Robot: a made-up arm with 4 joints.
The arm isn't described. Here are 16 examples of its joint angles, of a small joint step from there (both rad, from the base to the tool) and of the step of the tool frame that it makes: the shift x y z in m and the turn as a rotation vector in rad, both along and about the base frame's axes.
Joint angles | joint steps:
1: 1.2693 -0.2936 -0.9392 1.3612 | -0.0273 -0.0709 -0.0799 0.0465
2: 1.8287 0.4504 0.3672 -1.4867 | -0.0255 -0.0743 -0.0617 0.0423
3: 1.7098 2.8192 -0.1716 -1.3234 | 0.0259 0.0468 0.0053 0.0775
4: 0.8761 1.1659 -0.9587 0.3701 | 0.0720 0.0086 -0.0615 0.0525
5: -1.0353 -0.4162 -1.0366 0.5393 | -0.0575 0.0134 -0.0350 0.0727
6: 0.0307 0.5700 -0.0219 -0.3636 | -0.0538 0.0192 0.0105 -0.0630
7: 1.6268 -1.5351 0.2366 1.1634 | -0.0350 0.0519 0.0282 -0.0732
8: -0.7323 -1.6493 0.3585 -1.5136 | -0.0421 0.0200 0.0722 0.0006
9: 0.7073 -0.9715 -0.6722 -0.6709 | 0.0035 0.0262 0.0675 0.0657
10: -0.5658 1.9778 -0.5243 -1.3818 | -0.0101 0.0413 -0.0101 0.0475
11: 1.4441 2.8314 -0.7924 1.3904 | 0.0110 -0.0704 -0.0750 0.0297
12: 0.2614 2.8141 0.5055 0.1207 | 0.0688 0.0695 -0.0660 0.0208
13: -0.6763 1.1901 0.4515 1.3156 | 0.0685 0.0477 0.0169 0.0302
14: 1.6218 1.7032 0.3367 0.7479 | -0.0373 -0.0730 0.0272 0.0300
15: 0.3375 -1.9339 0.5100 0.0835 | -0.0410 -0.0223 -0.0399 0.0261
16: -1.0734 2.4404 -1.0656 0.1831 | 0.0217 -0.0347 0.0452 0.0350
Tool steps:
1: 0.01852 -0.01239 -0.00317 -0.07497 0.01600 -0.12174
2: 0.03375 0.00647 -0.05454 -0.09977 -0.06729 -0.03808
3: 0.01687 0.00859 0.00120 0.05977 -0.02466 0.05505
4: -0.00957 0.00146 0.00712 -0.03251 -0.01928 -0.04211
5: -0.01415 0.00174 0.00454 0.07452 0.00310 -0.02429
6: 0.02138 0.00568 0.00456 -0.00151 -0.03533 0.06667
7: -0.01260 0.01829 0.00053 -0.00629 -0.12704 0.02420
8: -0.05544 0.01666 -0.02914 -0.02623 -0.11287 -0.01204
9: -0.00196 0.02125 0.01642 0.00651 0.02217 0.04960
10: -0.01164 -0.00306 0.01895 -0.03458 -0.06563 -0.01958
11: -0.01324 0.01290 -0.01056 0.10235 -0.02218 -0.07196
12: 0.02206 0.01780 0.00962 -0.04635 0.05452 0.09951
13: -0.02520 -0.00761 -0.00912 -0.04535 0.06224 -0.04671
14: -0.01161 0.01574 0.00296 -0.01301 -0.03780 -0.05621
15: -0.00593 -0.00699 -0.00417 0.01811 0.01770 0.01323
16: 0.01206 -0.01759 -0.00480 0.04408 0.01345 0.02353
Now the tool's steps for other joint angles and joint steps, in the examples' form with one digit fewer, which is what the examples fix.
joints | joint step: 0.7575 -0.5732 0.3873 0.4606 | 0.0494 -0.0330 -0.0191 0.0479
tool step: 0.0019 -0.0069 0.0097 -0.0243 0.0871 -0.0422
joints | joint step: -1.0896 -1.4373 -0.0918 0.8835 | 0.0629 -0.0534 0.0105 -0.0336
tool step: 0.0049 -0.0054 0.0113 0.0358 0.0220 0.0498
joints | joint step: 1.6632 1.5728 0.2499 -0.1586 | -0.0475 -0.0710 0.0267 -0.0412
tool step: -0.0169 0.0174 -0.0115 0.0011 0.0143 -0.0861
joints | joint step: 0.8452 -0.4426 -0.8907 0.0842 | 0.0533 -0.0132 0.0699 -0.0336
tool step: -0.0033 0.0189 -0.0080 0.0653 0.0090 0.0563
